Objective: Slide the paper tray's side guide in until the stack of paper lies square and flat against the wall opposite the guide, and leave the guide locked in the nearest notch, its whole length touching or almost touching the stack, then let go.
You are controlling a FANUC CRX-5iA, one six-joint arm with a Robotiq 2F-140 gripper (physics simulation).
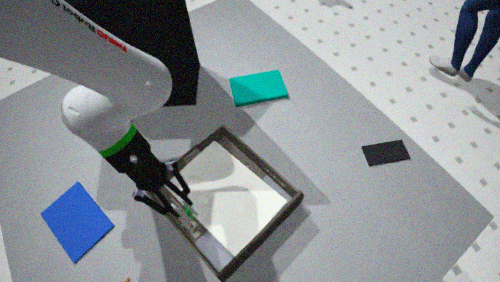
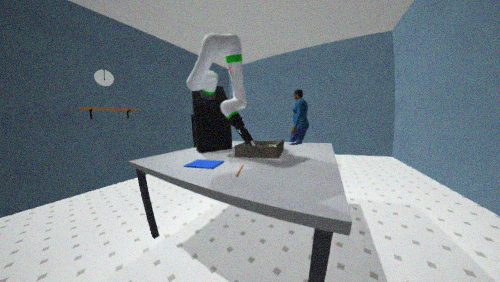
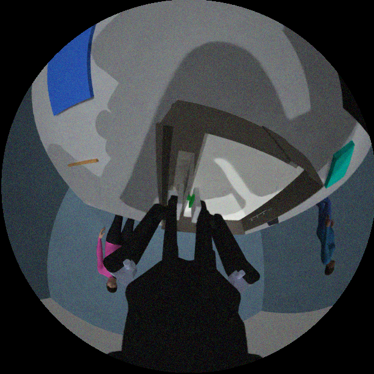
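Note:
The brown paper tray sits on the table. The white paper stack lies flat in it, with its far long edge close along the wall opposite the guide. The pale side guide stands on the stack's other side, very near its edge; contact is too fine to tell. Its green latch part shows by the fingertips. My gripper is open by a narrow gap at the guide's top, holding nothing. The notches are hidden.
A blue flat block and an orange stick lie on the guide's side of the tray. A teal block and a black flat piece lie on the opposite side. A black pedestal stands behind.

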